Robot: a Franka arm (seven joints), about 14 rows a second.
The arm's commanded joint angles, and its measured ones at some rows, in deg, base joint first. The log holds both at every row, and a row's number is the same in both.
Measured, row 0:
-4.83 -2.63 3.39 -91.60 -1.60 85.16 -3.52
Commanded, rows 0 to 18:
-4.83 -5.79 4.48 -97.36 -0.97 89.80 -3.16
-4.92 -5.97 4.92 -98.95 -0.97 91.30 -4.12
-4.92 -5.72 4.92 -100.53 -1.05 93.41 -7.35
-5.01 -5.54 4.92 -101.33 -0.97 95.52 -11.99
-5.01 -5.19 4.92 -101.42 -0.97 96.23 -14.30
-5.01 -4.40 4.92 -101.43 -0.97 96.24 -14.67
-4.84 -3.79 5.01 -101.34 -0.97 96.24 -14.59
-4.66 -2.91 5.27 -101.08 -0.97 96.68 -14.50
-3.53 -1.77 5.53 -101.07 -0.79 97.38 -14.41
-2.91 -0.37 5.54 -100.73 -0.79 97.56 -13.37
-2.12 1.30 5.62 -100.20 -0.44 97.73 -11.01
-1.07 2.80 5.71 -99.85 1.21 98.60 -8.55
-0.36 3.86 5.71 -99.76 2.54 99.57 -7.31
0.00 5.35 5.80 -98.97 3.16 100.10 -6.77
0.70 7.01 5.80 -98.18 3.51 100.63 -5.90
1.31 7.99 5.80 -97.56 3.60 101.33 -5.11
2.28 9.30 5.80 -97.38 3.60 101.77 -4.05
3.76 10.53 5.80 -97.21 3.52 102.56 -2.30
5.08 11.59 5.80 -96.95 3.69 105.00 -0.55
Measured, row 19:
3.01 8.88 5.75 -98.93 2.38 102.78 -3.88
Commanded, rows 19 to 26:
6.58 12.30 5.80 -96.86 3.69 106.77 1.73
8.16 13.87 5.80 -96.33 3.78 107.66 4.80
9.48 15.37 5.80 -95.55 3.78 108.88 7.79
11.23 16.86 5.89 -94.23 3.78 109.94 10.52
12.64 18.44 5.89 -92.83 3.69 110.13 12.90
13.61 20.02 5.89 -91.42 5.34 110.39 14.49
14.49 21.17 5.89 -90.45 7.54 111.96 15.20
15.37 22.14 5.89 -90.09 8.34 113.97 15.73
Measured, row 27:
14.54 19.01 6.02 -93.46 5.63 112.10 14.20
